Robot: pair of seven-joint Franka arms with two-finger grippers.
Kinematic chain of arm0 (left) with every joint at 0, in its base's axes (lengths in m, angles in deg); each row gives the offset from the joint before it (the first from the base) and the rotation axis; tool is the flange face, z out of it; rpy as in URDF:
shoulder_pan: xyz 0 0 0.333 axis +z
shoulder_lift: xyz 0 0 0 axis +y
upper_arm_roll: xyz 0 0 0.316 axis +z
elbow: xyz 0.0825 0 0 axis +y
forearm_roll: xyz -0.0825 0 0.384 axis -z
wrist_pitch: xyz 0 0 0 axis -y
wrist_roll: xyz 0.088 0 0 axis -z
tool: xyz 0 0 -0.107 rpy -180 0 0
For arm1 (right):
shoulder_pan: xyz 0 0 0.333 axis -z
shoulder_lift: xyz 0 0 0 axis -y
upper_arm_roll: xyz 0 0 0.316 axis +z
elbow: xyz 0.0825 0 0 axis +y
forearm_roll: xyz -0.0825 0 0.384 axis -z
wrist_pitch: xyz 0 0 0 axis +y
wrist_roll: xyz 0.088 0 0 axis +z
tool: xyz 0 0 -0.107 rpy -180 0 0
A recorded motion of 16 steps. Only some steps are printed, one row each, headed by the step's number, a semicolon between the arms.
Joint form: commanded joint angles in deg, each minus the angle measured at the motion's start. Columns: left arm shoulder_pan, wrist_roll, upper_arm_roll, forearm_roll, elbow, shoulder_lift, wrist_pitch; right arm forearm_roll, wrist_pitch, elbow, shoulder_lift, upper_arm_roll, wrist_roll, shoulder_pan.
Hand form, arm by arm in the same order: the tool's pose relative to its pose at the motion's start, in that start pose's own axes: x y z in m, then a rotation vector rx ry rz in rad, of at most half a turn. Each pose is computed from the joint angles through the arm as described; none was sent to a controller.
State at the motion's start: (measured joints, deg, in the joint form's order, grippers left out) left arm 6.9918 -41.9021 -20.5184 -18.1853 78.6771 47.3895 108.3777; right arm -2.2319 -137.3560 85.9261 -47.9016 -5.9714 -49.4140 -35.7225
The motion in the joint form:
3: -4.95 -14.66 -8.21 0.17 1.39 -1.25 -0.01; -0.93 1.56 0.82 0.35 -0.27 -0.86 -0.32
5: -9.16 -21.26 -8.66 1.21 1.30 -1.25 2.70; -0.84 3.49 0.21 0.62 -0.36 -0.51 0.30
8: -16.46 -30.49 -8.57 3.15 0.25 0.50 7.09; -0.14 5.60 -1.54 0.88 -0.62 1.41 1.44
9: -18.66 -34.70 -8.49 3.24 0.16 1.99 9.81; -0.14 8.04 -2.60 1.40 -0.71 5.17 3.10
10: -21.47 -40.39 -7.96 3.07 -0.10 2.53 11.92; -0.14 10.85 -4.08 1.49 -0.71 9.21 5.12
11: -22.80 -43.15 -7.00 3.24 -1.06 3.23 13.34; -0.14 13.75 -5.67 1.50 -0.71 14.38 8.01
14: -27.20 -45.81 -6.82 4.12 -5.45 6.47 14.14; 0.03 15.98 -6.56 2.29 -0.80 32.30 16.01
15: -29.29 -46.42 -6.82 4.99 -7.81 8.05 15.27; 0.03 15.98 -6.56 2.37 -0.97 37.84 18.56
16: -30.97 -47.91 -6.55 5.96 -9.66 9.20 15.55; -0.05 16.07 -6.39 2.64 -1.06 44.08 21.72
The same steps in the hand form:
3: -0.0941 0.1062 -0.0293 -0.0552 -0.0085 -0.0484; -0.0049 0.0043 0.0036 -0.0216 -0.0286 0.0250
5: -0.1326 0.1496 -0.0351 -0.0965 0.0071 -0.0923; 0.0021 0.0092 -0.0008 -0.0369 -0.0396 0.0293
8: -0.1963 0.2151 -0.0272 -0.1550 0.0010 -0.1482; 0.0191 0.0149 -0.0129 -0.0458 -0.0334 0.0093
9: -0.2151 0.2356 -0.0134 -0.1775 -0.0047 -0.1880; 0.0368 0.0275 -0.0225 -0.0570 -0.0459 -0.0263
10: -0.2380 0.2552 -0.0090 -0.1977 0.0033 -0.2473; 0.0564 0.0430 -0.0294 -0.0712 -0.0650 -0.0622
11: -0.2399 0.2631 -0.0073 -0.2186 0.0099 -0.2918; 0.0828 0.0675 -0.0358 -0.0840 -0.0876 -0.1027
14: -0.2714 0.2979 -0.0005 -0.2483 -0.0102 -0.2944; 0.1469 0.1471 -0.0458 -0.0795 -0.1124 -0.2757
15: -0.2871 0.3152 -0.0002 -0.2799 -0.0239 -0.2885; 0.1653 0.1758 -0.0460 -0.0765 -0.1156 -0.3256
16: -0.2985 0.3268 0.0011 -0.2936 -0.0401 -0.3058; 0.1850 0.2117 -0.0471 -0.0709 -0.1215 -0.3769

